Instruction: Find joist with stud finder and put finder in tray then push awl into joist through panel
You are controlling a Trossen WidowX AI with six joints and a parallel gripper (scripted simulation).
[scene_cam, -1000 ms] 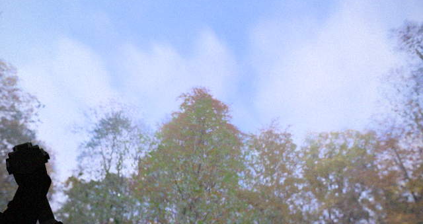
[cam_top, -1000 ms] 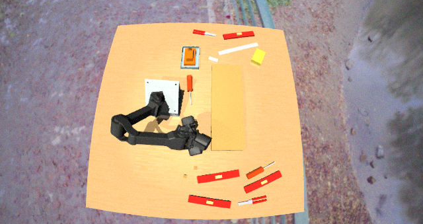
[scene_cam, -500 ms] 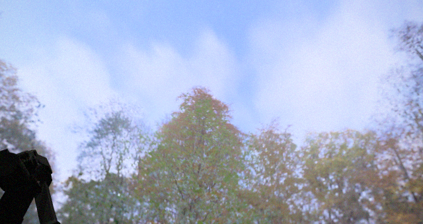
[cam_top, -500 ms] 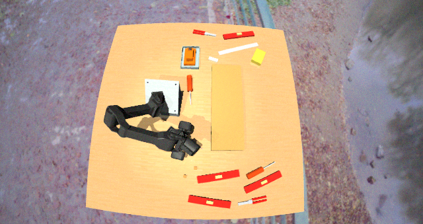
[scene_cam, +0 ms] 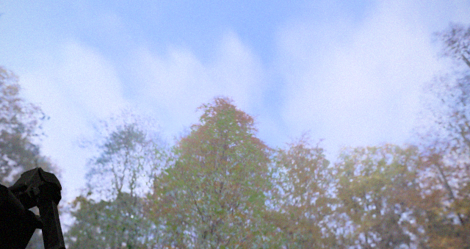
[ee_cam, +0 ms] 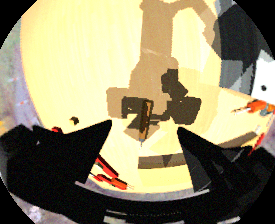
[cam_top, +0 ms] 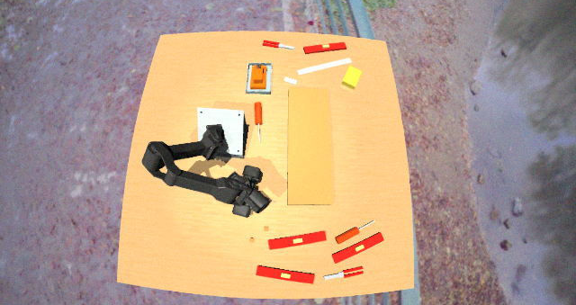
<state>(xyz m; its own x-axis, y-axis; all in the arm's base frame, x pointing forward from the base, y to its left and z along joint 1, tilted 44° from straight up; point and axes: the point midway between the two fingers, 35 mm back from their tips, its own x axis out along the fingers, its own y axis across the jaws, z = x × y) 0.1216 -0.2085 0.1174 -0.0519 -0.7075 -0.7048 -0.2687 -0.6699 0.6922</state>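
Right now my gripper tip is 50 mm short of the awl, 50 mm above it and 10 mm to the left of it. Round my gripper tip: orange stud finder (570 mm to the left, 40 mm ahead); white cylinder (540 mm to the left, 180 mm ahead, 50 mm below); grey tray (550 mm to the left, 40 mm below, 40 mm ahead).
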